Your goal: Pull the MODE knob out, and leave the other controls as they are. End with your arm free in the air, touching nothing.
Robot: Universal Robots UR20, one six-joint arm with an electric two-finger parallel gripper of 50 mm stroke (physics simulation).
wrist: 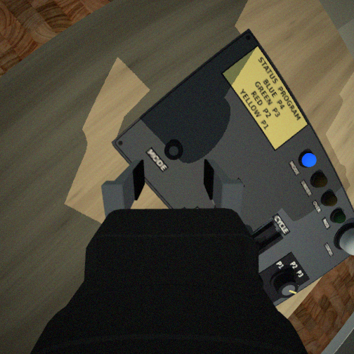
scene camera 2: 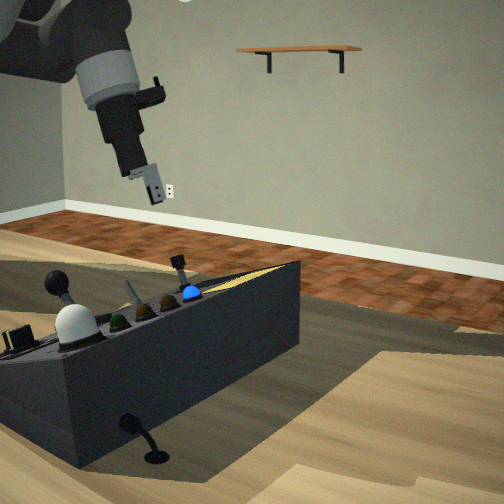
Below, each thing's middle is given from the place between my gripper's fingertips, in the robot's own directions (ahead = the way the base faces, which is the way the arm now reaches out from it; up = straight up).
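Labels:
Dark control console (scene camera 2: pixel 99 382): 15 cm to the right of my hand, 16 cm ahead of it, 14 cm below it.

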